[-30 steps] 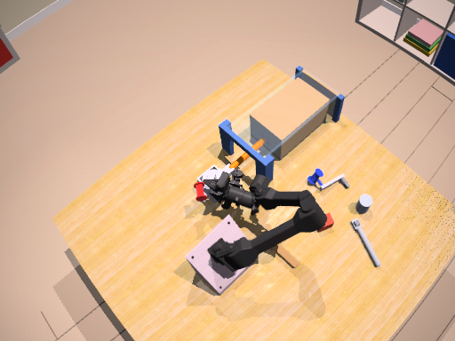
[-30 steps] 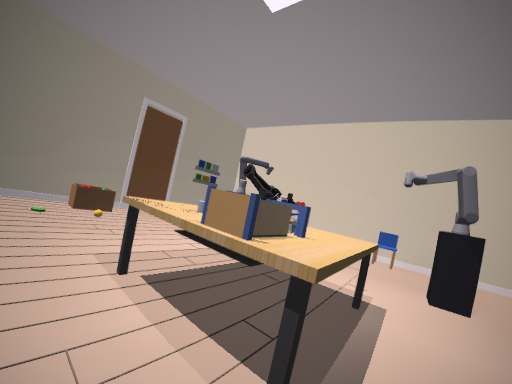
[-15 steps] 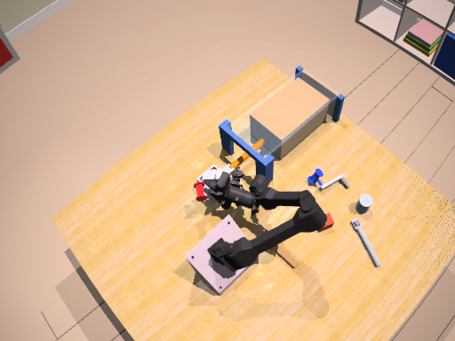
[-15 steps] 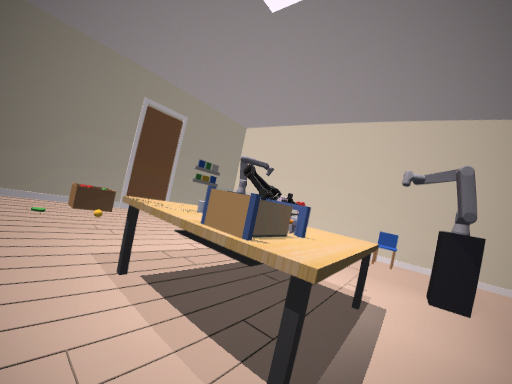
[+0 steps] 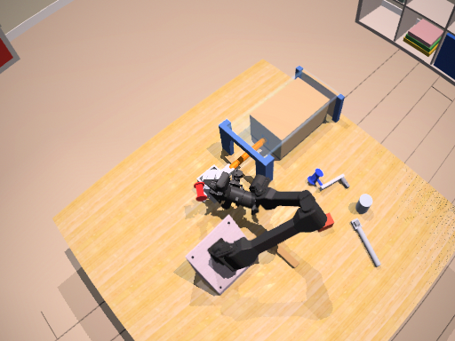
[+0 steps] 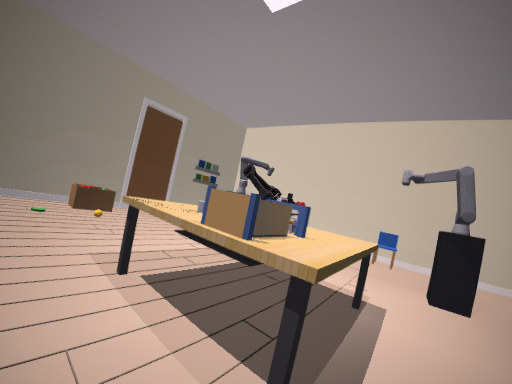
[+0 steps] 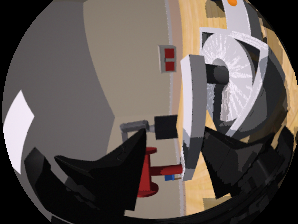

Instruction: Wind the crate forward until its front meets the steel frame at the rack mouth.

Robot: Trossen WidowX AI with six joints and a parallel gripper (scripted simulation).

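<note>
My gripper tip is now 1 cm to the left of the crank handle and 1 cm above it. The rest, counted from my gripper tip: blue steel frame (21 cm ahead, 1 cm to the left, 3 cm below); then winch (3 cm ahead, 1 cm to the left, 10 cm below); then red knob (4 cm behind, 3 cm to the right, 2 cm above).
</note>
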